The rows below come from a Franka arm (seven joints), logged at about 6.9 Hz.
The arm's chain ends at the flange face. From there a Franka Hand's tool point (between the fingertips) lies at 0.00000 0.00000 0.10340 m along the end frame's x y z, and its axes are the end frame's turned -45 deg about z.
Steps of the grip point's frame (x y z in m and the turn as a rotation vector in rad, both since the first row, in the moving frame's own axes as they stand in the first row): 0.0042, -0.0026, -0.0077, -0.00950, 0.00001, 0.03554; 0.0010, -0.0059, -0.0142, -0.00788, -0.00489, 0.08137; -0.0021, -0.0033, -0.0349, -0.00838, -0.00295, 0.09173; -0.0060, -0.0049, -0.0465, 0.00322, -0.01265, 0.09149; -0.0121, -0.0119, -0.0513, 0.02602, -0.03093, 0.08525; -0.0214, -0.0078, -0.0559, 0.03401, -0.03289, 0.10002; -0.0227, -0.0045, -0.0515, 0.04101, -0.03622, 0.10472
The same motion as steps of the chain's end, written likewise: 0.0004, -0.0055, -0.0077, -0.00671, 0.00672, 0.03554; -0.0036, -0.0058, -0.0142, -0.00903, 0.00211, 0.08137; -0.0042, -0.0017, -0.0349, -0.00801, 0.00384, 0.09173; -0.0065, 0.0001, -0.0465, -0.00667, -0.01122, 0.09149; -0.0128, 0.0000, -0.0512, -0.00347, -0.04027, 0.08525; -0.0158, 0.0099, -0.0558, 0.00079, -0.04731, 0.10002; -0.0136, 0.0135, -0.0513, 0.00339, -0.05461, 0.10472
